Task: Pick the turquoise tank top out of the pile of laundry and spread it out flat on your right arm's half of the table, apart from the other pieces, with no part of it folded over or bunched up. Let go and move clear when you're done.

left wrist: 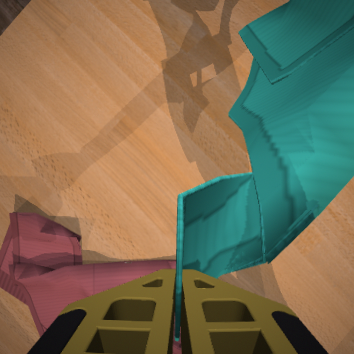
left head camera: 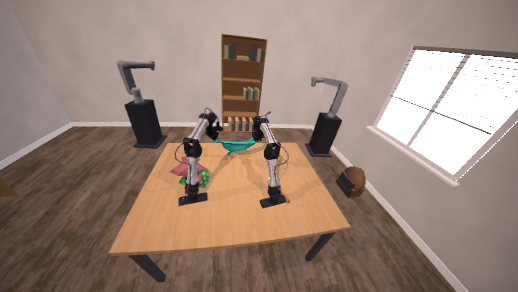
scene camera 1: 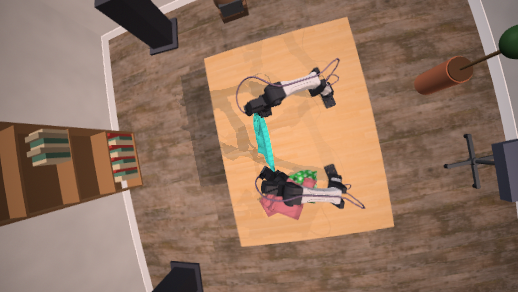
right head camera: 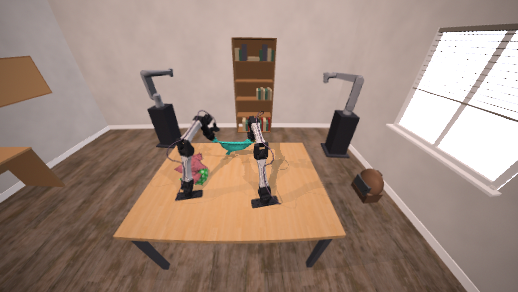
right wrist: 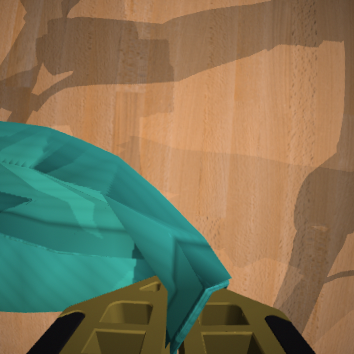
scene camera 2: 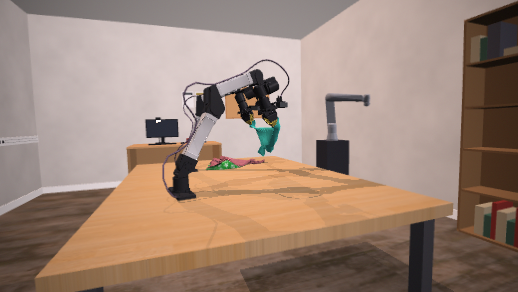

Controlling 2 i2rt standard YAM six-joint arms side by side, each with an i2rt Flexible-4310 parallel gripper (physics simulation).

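Observation:
The turquoise tank top (left head camera: 238, 146) (right head camera: 235, 146) (scene camera 1: 263, 141) (scene camera 2: 268, 138) (left wrist: 310, 130) (right wrist: 75, 220) hangs in the air between my two grippers, sagging in the middle, well above the table. My left gripper (left wrist: 177, 280) (scene camera 2: 251, 122) is shut on one edge of it. My right gripper (right wrist: 175, 285) (scene camera 2: 276, 121) is shut on another edge, with a small fold of cloth standing between the fingertips. In scene camera 1 both sets of fingers are hidden under the arms. The cloth shows folds near the right fingers and turned-over edges in the left wrist view.
A dusty red garment (left head camera: 186, 166) (scene camera 1: 282, 207) (left wrist: 95, 285) and a green garment with white flowers (left head camera: 202, 178) (scene camera 1: 304, 176) (scene camera 2: 225, 165) lie together on the table (left head camera: 230, 220) beside and under the left arm. The right arm's base stands on the other half.

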